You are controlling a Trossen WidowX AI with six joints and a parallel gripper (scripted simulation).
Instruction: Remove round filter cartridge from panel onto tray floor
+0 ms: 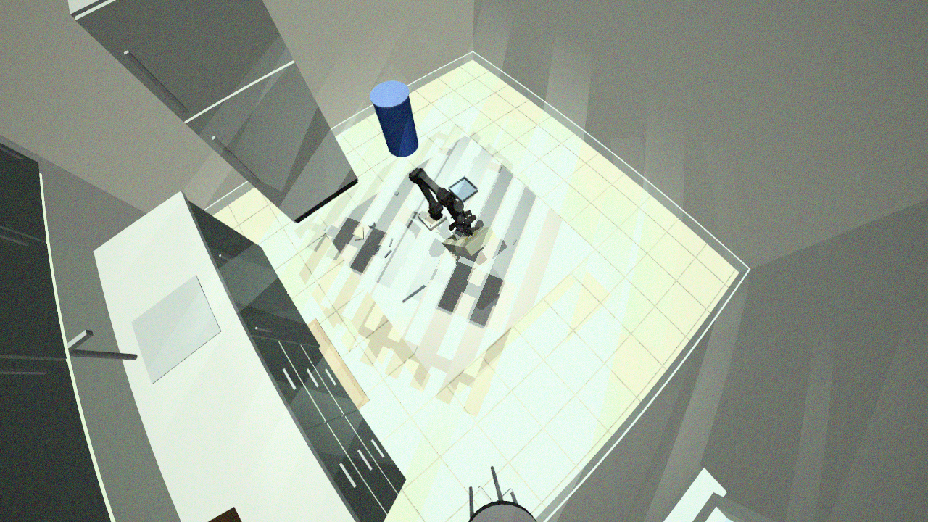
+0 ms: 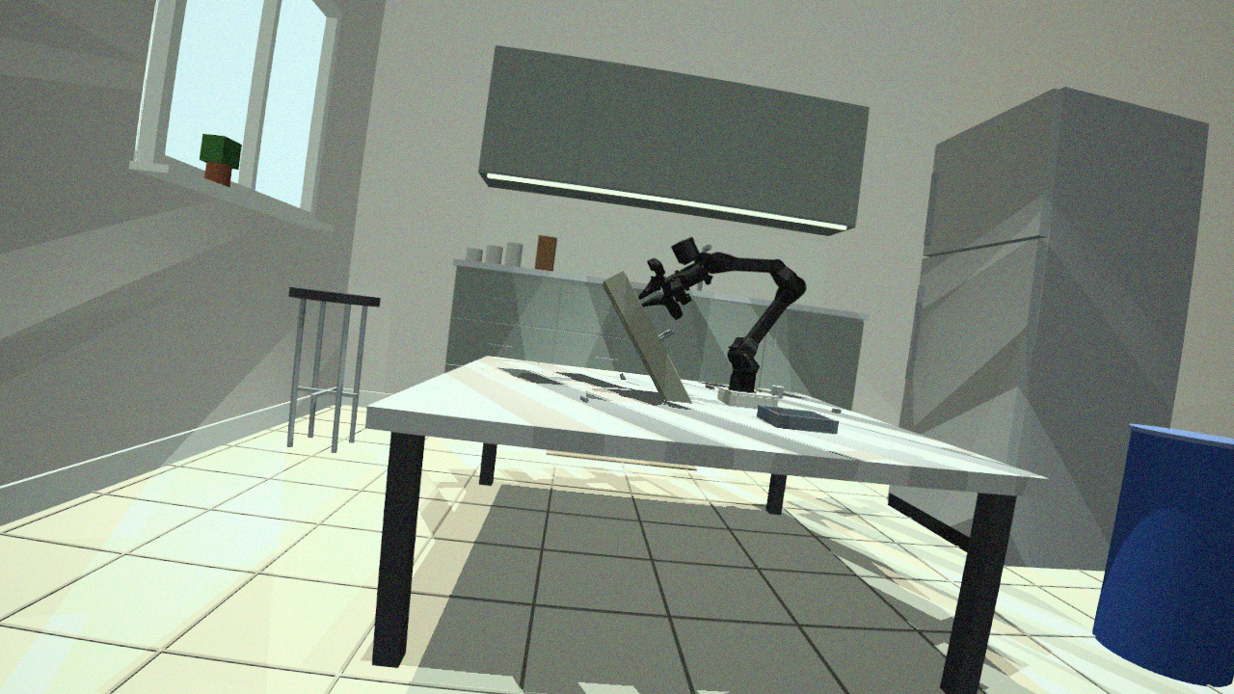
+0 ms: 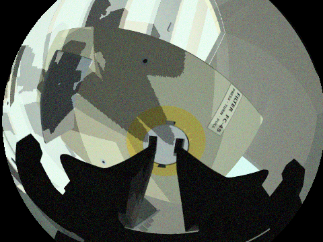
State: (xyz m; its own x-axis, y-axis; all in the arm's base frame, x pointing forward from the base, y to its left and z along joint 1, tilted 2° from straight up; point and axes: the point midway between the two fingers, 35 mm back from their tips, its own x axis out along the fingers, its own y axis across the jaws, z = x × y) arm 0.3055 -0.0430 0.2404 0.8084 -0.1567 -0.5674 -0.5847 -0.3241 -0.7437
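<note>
Right now the round grey filter cartridge is 20 mm ahead of my gripper tip and 10 mm below it. The rest, counted from my gripper tip: tray 340 mm behind, 340 mm to the left, 250 mm below; then service panel 30 mm behind, 90 mm below.
</note>
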